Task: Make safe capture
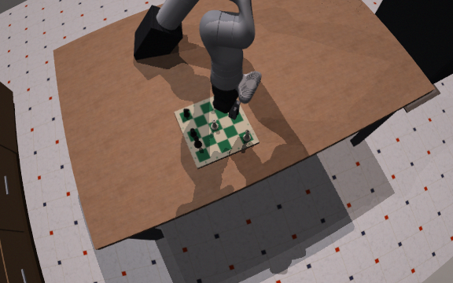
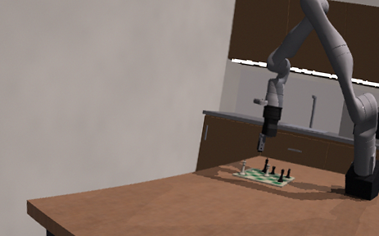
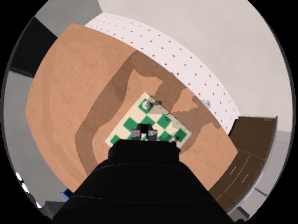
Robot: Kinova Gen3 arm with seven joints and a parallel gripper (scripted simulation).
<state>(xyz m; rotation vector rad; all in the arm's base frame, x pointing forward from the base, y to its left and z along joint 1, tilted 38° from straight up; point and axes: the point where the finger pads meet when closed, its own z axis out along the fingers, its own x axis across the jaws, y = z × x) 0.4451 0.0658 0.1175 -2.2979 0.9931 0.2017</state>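
The cream chessboard is 3 cm behind my hand, 5 cm to the right of it and 13 cm below it.
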